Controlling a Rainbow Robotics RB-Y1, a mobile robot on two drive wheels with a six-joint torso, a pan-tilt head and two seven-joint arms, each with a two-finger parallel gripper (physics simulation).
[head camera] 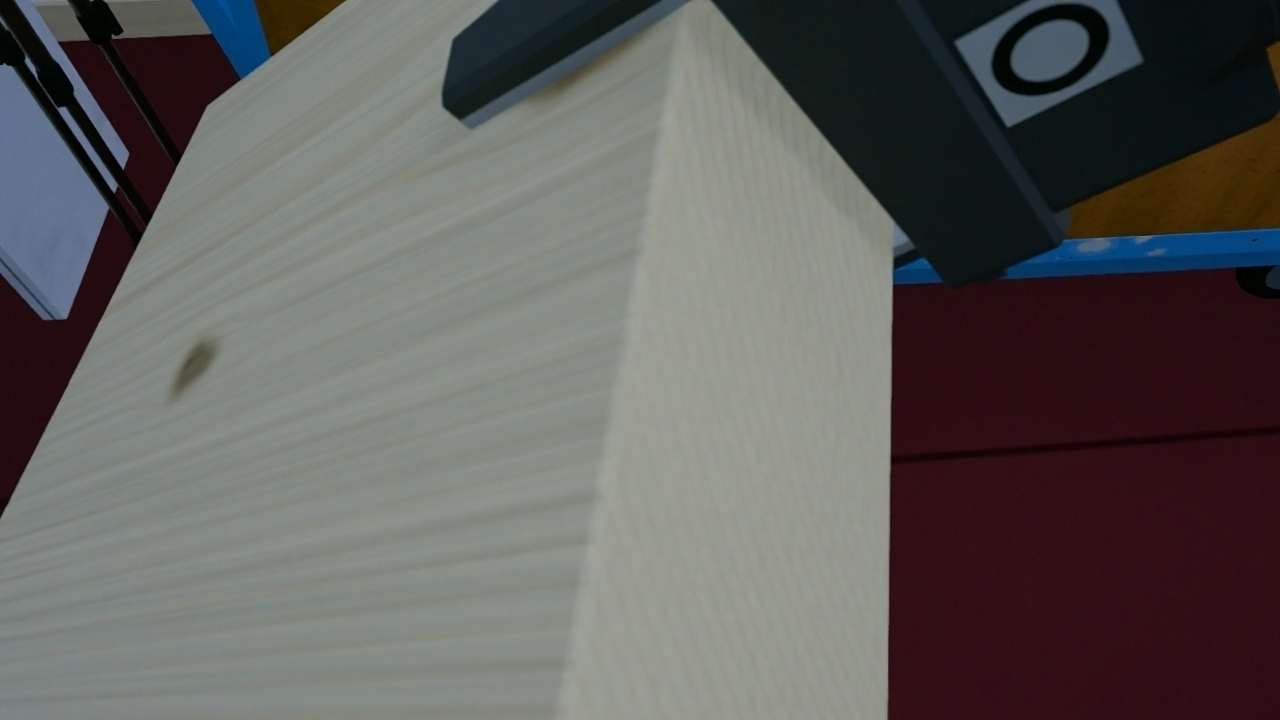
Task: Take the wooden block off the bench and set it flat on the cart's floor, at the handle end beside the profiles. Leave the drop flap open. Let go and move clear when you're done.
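Places are measured from the robot's base along level axes (x left, y back, z up), in centimetres.
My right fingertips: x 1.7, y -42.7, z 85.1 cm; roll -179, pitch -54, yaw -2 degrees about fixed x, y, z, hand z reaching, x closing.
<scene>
Ahead of a thing's pixels: the offset from my right fingertips to its top centre. "pt": to the spot under its first point. Level surfaces: height alone.
The pale wooden block {pt dx +3.3, dy +5.9, dz +2.4 cm} [384, 358] fills much of the head view, very close to the camera and tilted, with a dark knot on its broad face. My right gripper [675, 170] is shut on the block near the top of the view. One dark finger lies over the broad face; the other is hidden behind the block. Part of the cart [1163, 244] shows behind the block, with a blue edge and brown wooden panel. The block hides much of the cart. The profiles do not show, and I cannot tell how the drop flap stands. My left gripper is not in view.
Dark tripod legs {pt dx +65.3, dy -69.1, dz -60.3 cm} [93, 152] and a white panel [53, 205] stand at the upper left. A black caster {pt dx -74.5, dy -61.5, dz -80.5 cm} [1257, 281] shows under the cart's blue edge at the right. The dark red floor {dz -85.0 cm} [1083, 555] shows at the lower right.
</scene>
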